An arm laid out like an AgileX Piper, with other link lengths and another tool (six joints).
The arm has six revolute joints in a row. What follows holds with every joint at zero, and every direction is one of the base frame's. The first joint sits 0.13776 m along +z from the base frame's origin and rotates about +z. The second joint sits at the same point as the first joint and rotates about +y. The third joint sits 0.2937 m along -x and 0.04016 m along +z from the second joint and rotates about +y. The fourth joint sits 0.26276 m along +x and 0.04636 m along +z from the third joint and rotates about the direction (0.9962, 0, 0.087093). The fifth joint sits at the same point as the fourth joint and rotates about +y. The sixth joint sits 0.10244 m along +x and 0.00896 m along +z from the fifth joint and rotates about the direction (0.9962, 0, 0.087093). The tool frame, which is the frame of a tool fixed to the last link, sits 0.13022 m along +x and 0.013 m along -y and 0.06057 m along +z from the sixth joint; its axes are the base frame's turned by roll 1.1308, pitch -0.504 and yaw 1.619 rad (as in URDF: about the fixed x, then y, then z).
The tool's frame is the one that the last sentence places.
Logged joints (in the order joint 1, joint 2, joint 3, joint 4, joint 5, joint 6), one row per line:
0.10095, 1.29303, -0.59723, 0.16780, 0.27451, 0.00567
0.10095, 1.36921, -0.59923, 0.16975, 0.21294, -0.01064
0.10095, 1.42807, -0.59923, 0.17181, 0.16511, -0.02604
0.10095, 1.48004, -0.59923, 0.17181, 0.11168, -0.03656
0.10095, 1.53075, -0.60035, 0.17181, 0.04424, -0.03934
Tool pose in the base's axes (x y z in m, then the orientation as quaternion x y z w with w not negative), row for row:
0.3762, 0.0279, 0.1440, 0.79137, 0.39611, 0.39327, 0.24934
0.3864, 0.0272, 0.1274, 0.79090, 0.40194, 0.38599, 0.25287
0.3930, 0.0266, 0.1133, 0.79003, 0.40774, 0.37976, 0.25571
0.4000, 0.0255, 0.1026, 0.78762, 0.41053, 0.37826, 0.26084
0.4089, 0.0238, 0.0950, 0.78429, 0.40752, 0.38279, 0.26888
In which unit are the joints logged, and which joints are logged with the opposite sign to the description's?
The joints are logged in radians. Opposite sign: none.
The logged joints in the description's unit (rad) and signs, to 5 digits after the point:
0.10095, 1.29303, -0.59723, 0.16780, 0.27451, 0.00567
0.10095, 1.36921, -0.59923, 0.16975, 0.21294, -0.01064
0.10095, 1.42807, -0.59923, 0.17181, 0.16511, -0.02604
0.10095, 1.48004, -0.59923, 0.17181, 0.11168, -0.03656
0.10095, 1.53075, -0.60035, 0.17181, 0.04424, -0.03934

